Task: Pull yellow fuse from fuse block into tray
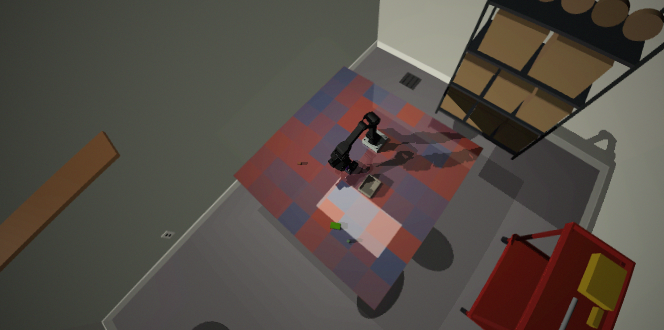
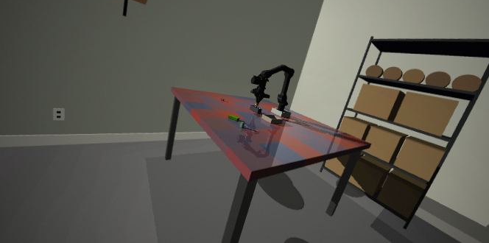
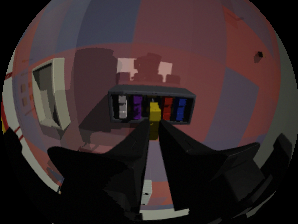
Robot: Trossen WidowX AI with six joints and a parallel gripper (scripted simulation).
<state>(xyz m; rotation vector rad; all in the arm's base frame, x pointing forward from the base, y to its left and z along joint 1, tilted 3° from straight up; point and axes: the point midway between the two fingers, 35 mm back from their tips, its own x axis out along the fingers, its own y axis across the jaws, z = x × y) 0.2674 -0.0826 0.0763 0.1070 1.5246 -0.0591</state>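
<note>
My gripper tip is now 210 mm to the right of the tray, 70 mm above it and 30 mm short of it. From my gripper tip the other things lie so: yellow fuse (10 mm below); small green piece (420 mm ahead, 260 mm to the left, 60 mm below); green block (380 mm ahead, 140 mm to the left, 70 mm below).
</note>
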